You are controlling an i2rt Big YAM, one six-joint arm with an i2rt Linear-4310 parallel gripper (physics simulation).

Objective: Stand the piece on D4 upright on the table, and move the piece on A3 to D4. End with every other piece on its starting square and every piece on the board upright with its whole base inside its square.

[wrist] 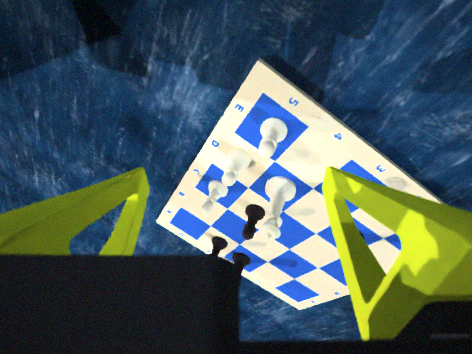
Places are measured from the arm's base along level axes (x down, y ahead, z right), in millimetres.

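Pixels of known places: gripper, between the fingertips: [235, 177].
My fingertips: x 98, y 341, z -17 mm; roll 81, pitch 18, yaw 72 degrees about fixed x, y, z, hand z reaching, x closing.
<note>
For each thing: its top centre in the pictures, then the offset to it from my fingertips. Level surfaces: height alone.
- board, centre of its top: [286, 231] dx +60, dy +64, dz +91 mm
- tall white piece, centre of its top: [268, 238] dx +7, dy +36, dz +45 mm
- black piece, centre of its top: [232, 284] dx +27, dy +43, dz +167 mm
- E5, centre of its top: [264, 153] dx +28, dy +10, dz -2 mm
- D5, centre of its top: [226, 183] dx +28, dy -5, dz +34 mm
- C5, centre of its top: [205, 212] dx +28, dy -12, dz +75 mm
- C4, centre of its top: [246, 238] dx +28, dy +29, dz +83 mm
- A4, centre of its top: [209, 266] dx +28, dy +12, dz +154 mm
- blue streaked table, height of its surface: dx +66 mm
The board [327, 116] lies turned at an angle, rows lettered from E at its upper left. A tall white piece [278, 200] stands upright on D4, a blue square, its head toward the bottom of the view. A black piece [241, 259] is on A3 near the far lower edge; the dark gripper body partly hides it. My gripper [235, 177] is open and empty, high above the board, its left finger over the table and its right finger over the board's right part.
White pieces stand on E5 [272, 132], D5 [237, 164] and C5 [217, 191]. Black pieces stand on C4 [254, 214] and A4 [218, 244]. The right finger mostly hides another dark piece. The blue streaked table [100, 125] surrounds the board.
</note>
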